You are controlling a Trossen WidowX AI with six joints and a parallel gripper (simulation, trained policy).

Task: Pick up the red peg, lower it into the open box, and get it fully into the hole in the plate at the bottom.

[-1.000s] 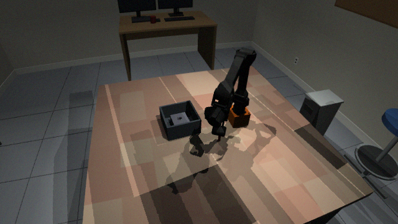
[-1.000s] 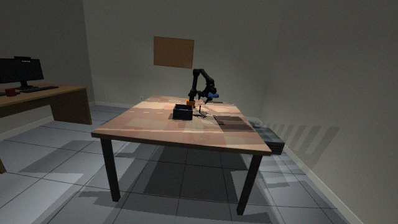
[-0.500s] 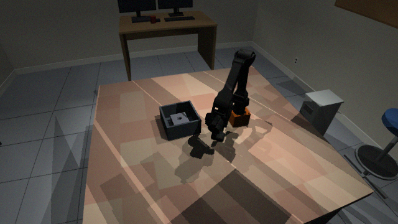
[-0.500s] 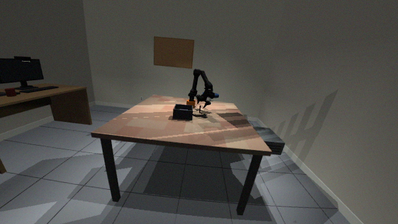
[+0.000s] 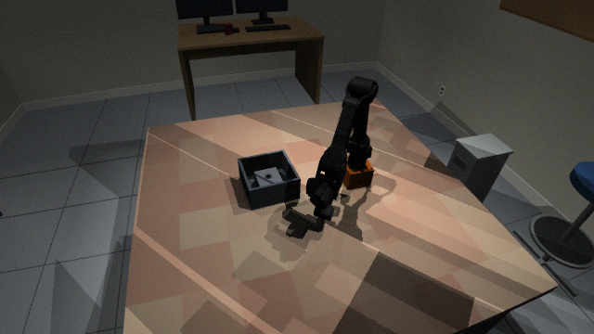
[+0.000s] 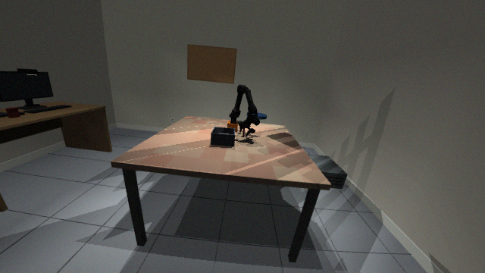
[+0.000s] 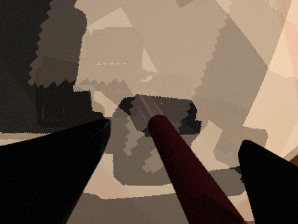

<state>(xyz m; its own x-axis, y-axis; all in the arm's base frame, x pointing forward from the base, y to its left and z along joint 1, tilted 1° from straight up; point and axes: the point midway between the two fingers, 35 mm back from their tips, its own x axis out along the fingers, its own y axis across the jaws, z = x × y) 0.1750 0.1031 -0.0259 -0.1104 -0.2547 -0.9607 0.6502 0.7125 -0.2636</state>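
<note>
Right now my gripper tip is 2 cm below the red peg. Round my gripper tip: grey plate: 16 cm ahead, 18 cm to the right, 2 cm above; box: 16 cm ahead, 18 cm to the right, 1 cm above.
</note>
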